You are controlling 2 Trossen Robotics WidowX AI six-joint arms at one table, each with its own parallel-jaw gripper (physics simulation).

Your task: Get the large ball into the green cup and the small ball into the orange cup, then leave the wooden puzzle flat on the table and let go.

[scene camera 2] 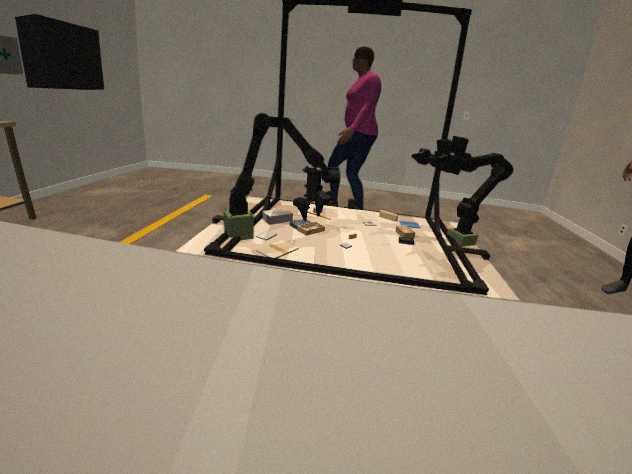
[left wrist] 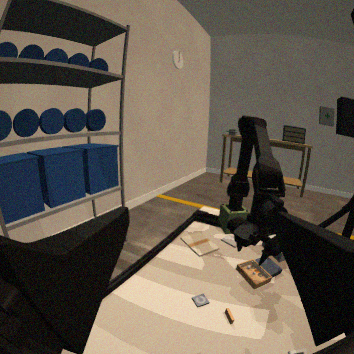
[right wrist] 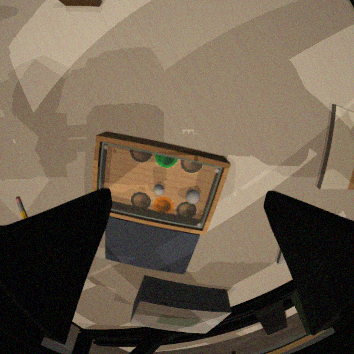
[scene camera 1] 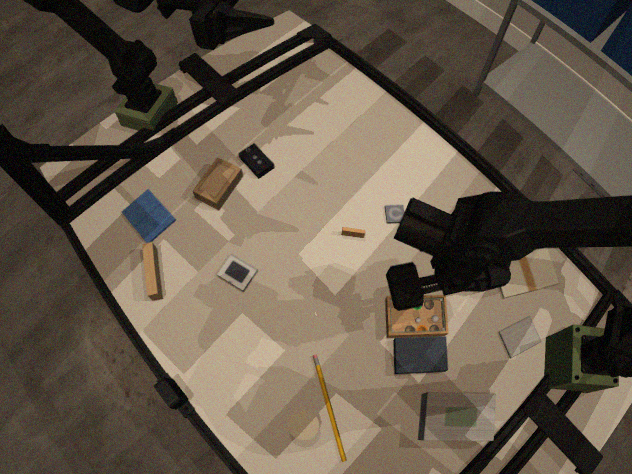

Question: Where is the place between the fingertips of my right gripper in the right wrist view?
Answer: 190, 198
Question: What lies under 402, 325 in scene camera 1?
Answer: A wooden puzzle.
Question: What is my left gripper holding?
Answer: Nothing.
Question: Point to a wooden puzzle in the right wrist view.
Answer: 152, 182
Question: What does the dark blue block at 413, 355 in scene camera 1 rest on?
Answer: The table.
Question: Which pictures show my right gripper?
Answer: Scene camera 2, the left wrist view, the right wrist view and scene camera 1: all of them.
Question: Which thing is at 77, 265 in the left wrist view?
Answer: My left gripper.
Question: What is my right gripper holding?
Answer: Nothing.
